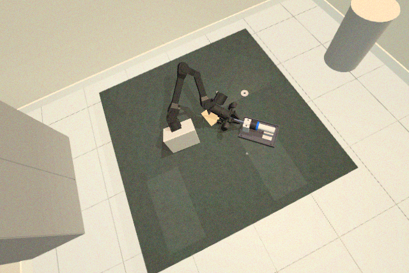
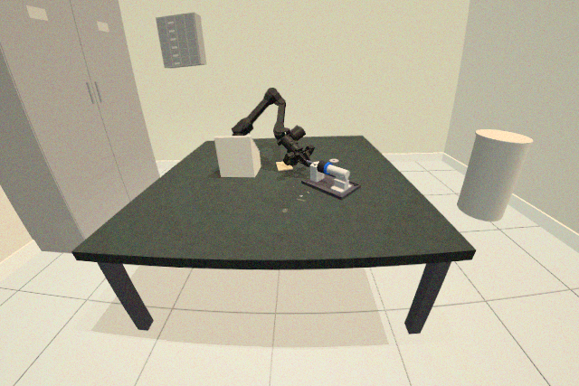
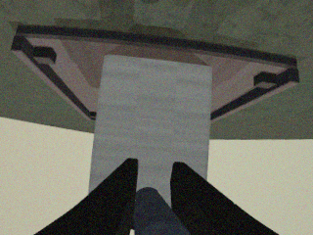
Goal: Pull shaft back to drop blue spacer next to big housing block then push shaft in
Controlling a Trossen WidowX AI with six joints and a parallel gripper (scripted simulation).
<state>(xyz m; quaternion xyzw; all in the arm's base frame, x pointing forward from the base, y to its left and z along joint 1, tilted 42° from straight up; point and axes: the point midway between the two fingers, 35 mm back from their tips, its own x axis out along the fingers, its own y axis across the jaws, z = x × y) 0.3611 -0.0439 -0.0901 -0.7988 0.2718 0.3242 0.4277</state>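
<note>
My gripper tip is now 2 cm short of the shaft, 2 cm to the left of it and 2 cm below it. The rest, counted from my gripper tip: tiny loose part (5 cm behind, 18 cm to the right, 6 cm below); then dark spacer (5 cm ahead, 6 cm to the right, 2 cm above); then blue spacer (8 cm ahead, 8 cm to the right, 2 cm above).
</note>
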